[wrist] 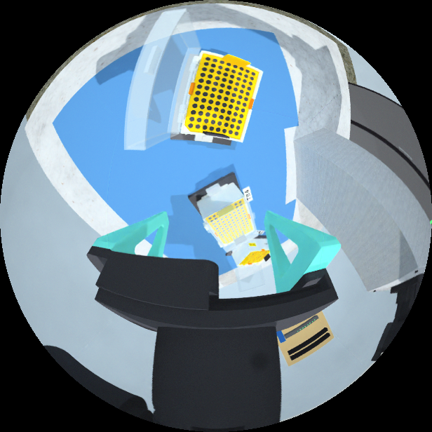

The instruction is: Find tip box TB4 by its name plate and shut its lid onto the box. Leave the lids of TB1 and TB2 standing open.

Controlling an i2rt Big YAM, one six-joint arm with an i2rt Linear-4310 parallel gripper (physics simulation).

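Tip box TB4 point(231, 224) stands in the middle of the wrist view, with its name plate point(247, 194) beside it. Its yellow rack looks pale, seen through the clear lid; whether the lid is fully down I cannot tell. TB2 point(223, 97) stands higher in the view with its clear lid point(142, 105) open to the left; its name plate does not show. TB1 point(255, 257) is partly behind the right finger, its clear lid point(250, 278) open toward the lower edge; its plate is too small to read. My gripper point(216, 216) is open and empty, its fingertips on either side of TB4 in the view.
The boxes stand on a blue mat point(90, 125) over a pale marbled surface point(50, 140). A large grey metal body point(350, 200) is at the right, with a dark curved body point(395, 122) beyond it. A tan panel with black strips point(306, 340) shows at the lower right.
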